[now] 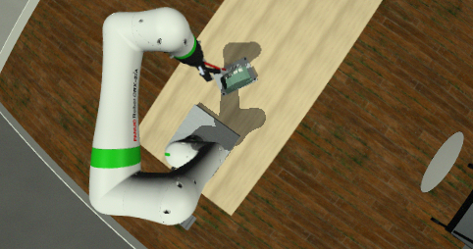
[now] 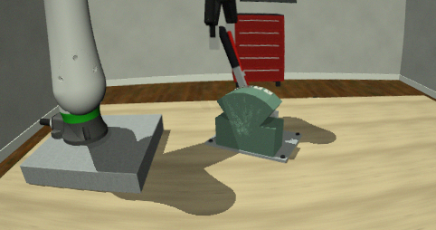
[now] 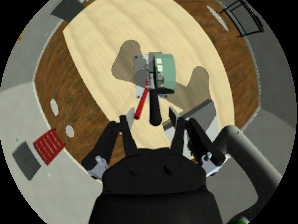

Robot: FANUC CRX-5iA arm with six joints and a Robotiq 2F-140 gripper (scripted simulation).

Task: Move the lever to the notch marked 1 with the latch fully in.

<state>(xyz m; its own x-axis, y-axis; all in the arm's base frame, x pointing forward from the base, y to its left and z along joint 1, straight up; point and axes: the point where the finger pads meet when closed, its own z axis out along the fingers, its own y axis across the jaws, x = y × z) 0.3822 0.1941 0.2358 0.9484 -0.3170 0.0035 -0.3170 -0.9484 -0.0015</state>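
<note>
Right now the red bar is 100 mm below my hand and 50 mm ahead of it.
</note>
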